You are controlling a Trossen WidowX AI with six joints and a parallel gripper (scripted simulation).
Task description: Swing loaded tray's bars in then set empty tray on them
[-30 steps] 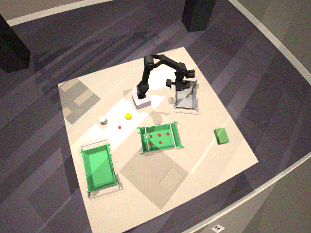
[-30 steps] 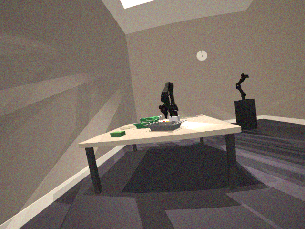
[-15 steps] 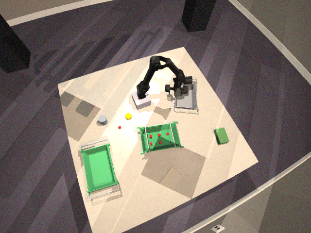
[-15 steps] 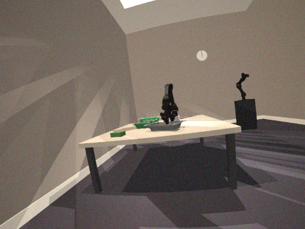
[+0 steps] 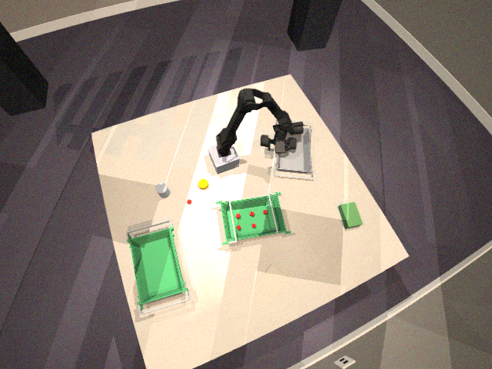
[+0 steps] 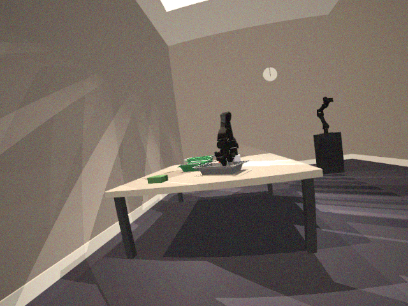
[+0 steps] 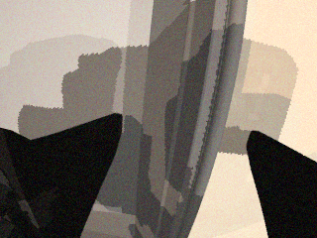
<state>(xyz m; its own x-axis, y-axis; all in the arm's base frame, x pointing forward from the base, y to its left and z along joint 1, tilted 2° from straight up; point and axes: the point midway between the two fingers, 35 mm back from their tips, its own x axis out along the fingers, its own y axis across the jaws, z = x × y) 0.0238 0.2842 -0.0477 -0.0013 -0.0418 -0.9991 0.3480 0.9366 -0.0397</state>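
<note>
Now: the grey tray 9 cm to the left of my gripper tip, 3 cm ahead of it and 3 cm above it. Round my gripper tip: red cube 51 cm to the right, 17 cm ahead; green block 45 cm ahead, 24 cm to the left, 1 cm above; yellow disc 42 cm to the right, 10 cm ahead.
</note>
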